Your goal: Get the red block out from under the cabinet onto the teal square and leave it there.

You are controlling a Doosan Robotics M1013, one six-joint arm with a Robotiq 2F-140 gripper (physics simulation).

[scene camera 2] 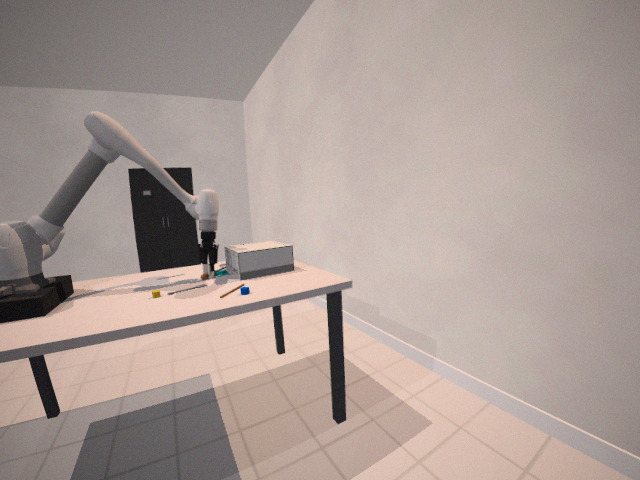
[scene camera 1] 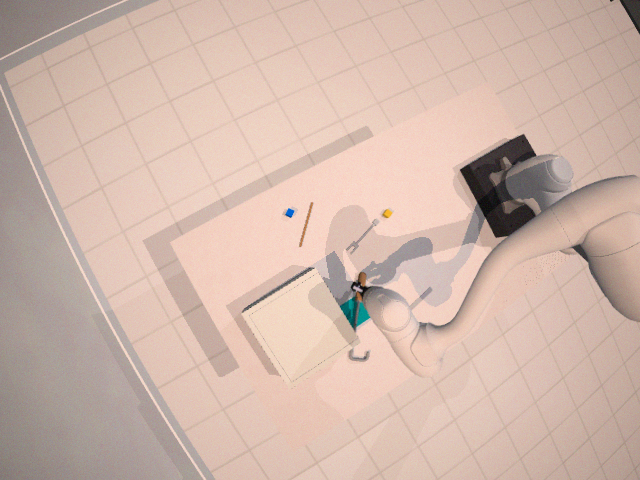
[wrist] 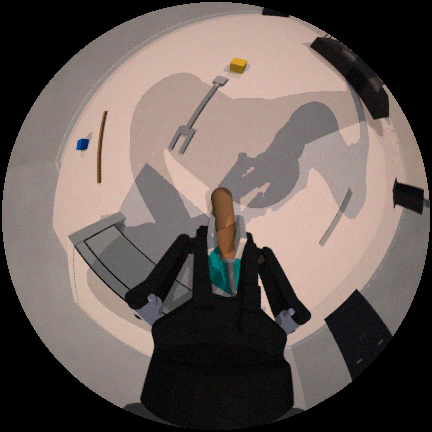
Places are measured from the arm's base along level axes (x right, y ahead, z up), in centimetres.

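Pixels of known places: gripper, between the fingertips: (scene camera 2: 208, 277) (wrist: 224, 221); arm's base, origin of its link: (scene camera 2: 22, 288) (scene camera 1: 512, 187).
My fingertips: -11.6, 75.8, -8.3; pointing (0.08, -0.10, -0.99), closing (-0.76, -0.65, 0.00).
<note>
For each thing: its top centre in the pictures, then the offset to it from my fingertips, as dx, dy, dz. "spot": a spot on its surface instead.
- hooked tool, a spot on its surface: (wrist: 222, 202) (scene camera 1: 363, 277) (scene camera 2: 203, 273) spot: +3.1, -1.9, +3.1
- teal square, a spot on its surface: (wrist: 216, 271) (scene camera 2: 222, 273) spot: -6.9, +7.4, +0.0
- cabinet, centre of its top: (wrist: 124, 331) (scene camera 1: 302, 328) (scene camera 2: 256, 245) -2.8, +26.6, +13.5
- blue block, centre of its top: (wrist: 78, 143) (scene camera 1: 290, 212) (scene camera 2: 244, 287) +36.0, +14.1, +2.4
- thin brown stick, centre of its top: (wrist: 98, 143) (scene camera 1: 306, 224) (scene camera 2: 233, 289) +29.9, +9.8, +0.6
- yellow block, centre of its top: (wrist: 238, 61) (scene camera 1: 388, 213) (scene camera 2: 155, 291) +21.8, -21.4, +2.4
- grey forked tool, centre of its top: (wrist: 199, 106) (scene camera 1: 363, 235) (scene camera 2: 187, 288) +17.4, -9.0, +0.7
- thin grey bar, centre of its top: (wrist: 338, 216) (scene camera 1: 418, 300) -15.1, -20.1, +0.0
My gripper (scene camera 1: 357, 287) (scene camera 2: 208, 271) (wrist: 224, 221) is shut on the brown handle of a hooked tool (scene camera 1: 362, 277) (scene camera 2: 204, 276) (wrist: 222, 202), low over the table. The tool's grey rod runs across the teal square (scene camera 1: 364, 314) (scene camera 2: 222, 272) (wrist: 216, 271). Its hook (scene camera 1: 358, 358) shows past the near right corner of the cabinet (scene camera 1: 299, 330) (scene camera 2: 266, 258) (wrist: 117, 250) in scene camera 1. The cabinet is a pale box beside the square. The red block does not show in any view; the space under the cabinet is hidden.
A blue block (scene camera 1: 290, 212) (scene camera 2: 245, 290) (wrist: 82, 144) lies near a thin brown stick (scene camera 1: 306, 224) (scene camera 2: 232, 290) (wrist: 101, 150). A yellow block (scene camera 1: 387, 212) (scene camera 2: 156, 293) (wrist: 238, 65) lies near a grey forked tool (scene camera 1: 364, 236) (wrist: 202, 106). A thin grey bar (wrist: 336, 216) lies to the right in the wrist view.
</note>
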